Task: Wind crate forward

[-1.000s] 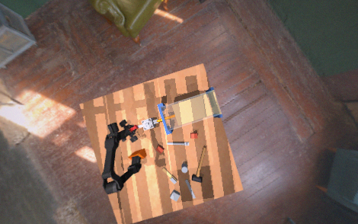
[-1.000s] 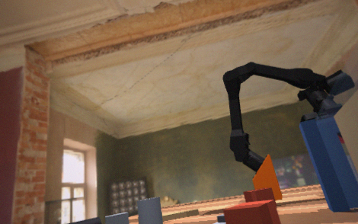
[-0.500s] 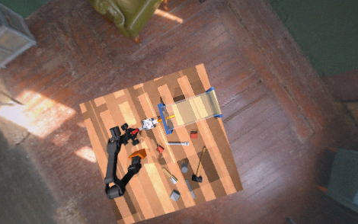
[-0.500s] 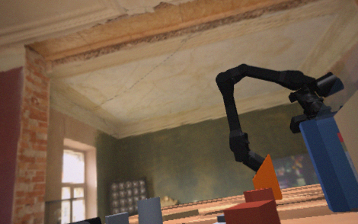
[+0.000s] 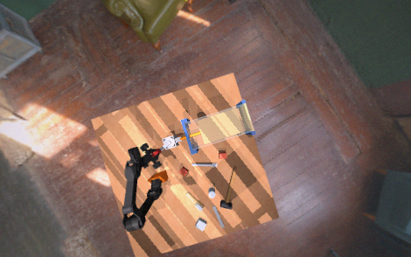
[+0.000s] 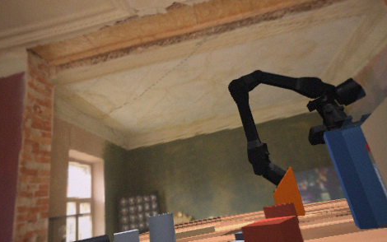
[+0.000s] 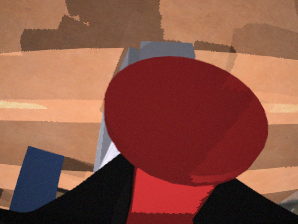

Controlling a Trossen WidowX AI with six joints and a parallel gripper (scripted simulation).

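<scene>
My gripper tip is 30 mm above the winch handle, 20 mm short of it and 10 mm to the right of it. Round my gripper tip: grey hand winch (100 mm below, 60 mm ahead, 30 mm to the left); red knob (20 mm behind, 10 mm to the right); clear-panelled guard cubby (480 mm ahead, 60 mm to the left, 20 mm below).
</scene>
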